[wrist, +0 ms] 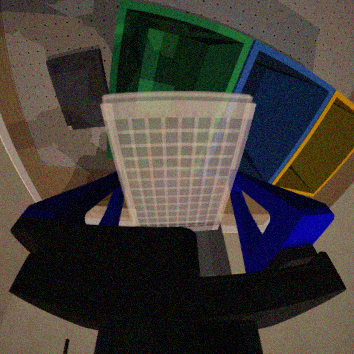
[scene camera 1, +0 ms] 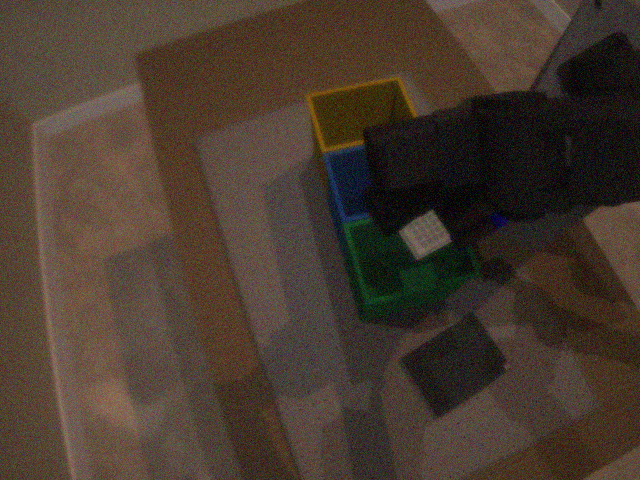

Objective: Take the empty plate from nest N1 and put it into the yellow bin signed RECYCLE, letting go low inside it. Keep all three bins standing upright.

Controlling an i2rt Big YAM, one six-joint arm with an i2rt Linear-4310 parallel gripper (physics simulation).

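Places are measured from the arm's base along level axes (x down, y right, z back), in centimetres.
Pixels of known places: gripper, fingertip midpoint: [wrist: 176, 175] [scene camera 1: 439, 211]; arm's base, origin of the base link: [scene camera 1: 607, 89].
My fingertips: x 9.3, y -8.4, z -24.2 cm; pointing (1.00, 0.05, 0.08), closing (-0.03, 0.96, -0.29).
Note:
For each thing: its top centre in the pictures, then the offset to it from my fingertips. Level surfaces: height alone.
- yellow bin, middle of its top: [scene camera 1: 363, 112] [wrist: 324, 155] dx +8.6, dy +24.8, dz -3.5 cm
- dark flat nest block, middle of its top: [scene camera 1: 457, 363] [wrist: 79, 93] dx +25.1, dy -19.3, dz +4.2 cm
- blue bin, middle of its top: [wrist: 266, 132] [scene camera 1: 385, 174] dx +8.6, dy +11.6, dz -3.1 cm
- green bin, middle of its top: [wrist: 166, 103] [scene camera 1: 411, 249] dx +8.6, dy -1.7, dz -2.7 cm
- grey board, its level: dx +26.5 cm
A pale, see-through plate with a grid of wells [scene camera 1: 425, 234] [wrist: 175, 160] is between the blue fingers of my gripper [wrist: 176, 175], which is shut on it. In the scene view the plate shows above the green bin, and the black arm hides part of the gripper. The yellow bin [scene camera 1: 316, 124] [wrist: 295, 187] stands upright at the far end of the bin row, apart from the plate; the arm covers its near right corner in the scene view. Its sign cannot be read. A dark flat nest block [scene camera 1: 454, 364] [wrist: 80, 90] lies on the board; its label cannot be read.
The blue bin [scene camera 1: 348, 178] [wrist: 285, 110] stands upright between the yellow bin and the green bin [scene camera 1: 398, 304] [wrist: 117, 50]. The three bins stand in a close row on a grey board [scene camera 1: 232, 170]. The arm reaches in from the right over the row.

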